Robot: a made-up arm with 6 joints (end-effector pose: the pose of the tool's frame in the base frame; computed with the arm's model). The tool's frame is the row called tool. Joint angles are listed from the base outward.
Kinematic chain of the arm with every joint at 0, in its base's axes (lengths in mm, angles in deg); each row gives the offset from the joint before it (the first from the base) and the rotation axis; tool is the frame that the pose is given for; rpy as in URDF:
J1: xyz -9 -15 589 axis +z
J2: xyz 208 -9 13 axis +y
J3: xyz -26 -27 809 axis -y
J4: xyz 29 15 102 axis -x
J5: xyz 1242 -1 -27 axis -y
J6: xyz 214 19 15 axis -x
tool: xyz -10 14 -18 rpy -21.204 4.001 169.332
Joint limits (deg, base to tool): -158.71..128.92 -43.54..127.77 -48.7..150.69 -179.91..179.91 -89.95..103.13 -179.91..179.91
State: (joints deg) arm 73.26 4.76 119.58 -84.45 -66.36 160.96
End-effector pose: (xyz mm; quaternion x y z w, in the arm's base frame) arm -298.2 -348.8 2626.9 0.9849 0.0056 -0.1550 0.0766
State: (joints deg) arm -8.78 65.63 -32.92 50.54 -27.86 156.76
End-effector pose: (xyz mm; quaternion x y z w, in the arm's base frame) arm 723.6 -228.3 -493.8 -0.0818 -0.4513 0.0338 0.8880
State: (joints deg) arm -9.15 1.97 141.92 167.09 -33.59 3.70
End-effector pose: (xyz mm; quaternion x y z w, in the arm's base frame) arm -1051.4 68.8 2157.6 -0.2358 0.1103 -0.0898 0.9613
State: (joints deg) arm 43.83 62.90 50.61 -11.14 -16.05 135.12
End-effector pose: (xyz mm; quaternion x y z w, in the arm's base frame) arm 1704.0 1611.7 715.7 0.2496 -0.7083 -0.5022 0.4287
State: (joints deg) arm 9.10 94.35 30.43 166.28 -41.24 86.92
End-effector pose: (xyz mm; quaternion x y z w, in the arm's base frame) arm 1852.1 222.3 -599.1 0.1255 -0.8278 0.4762 0.2685
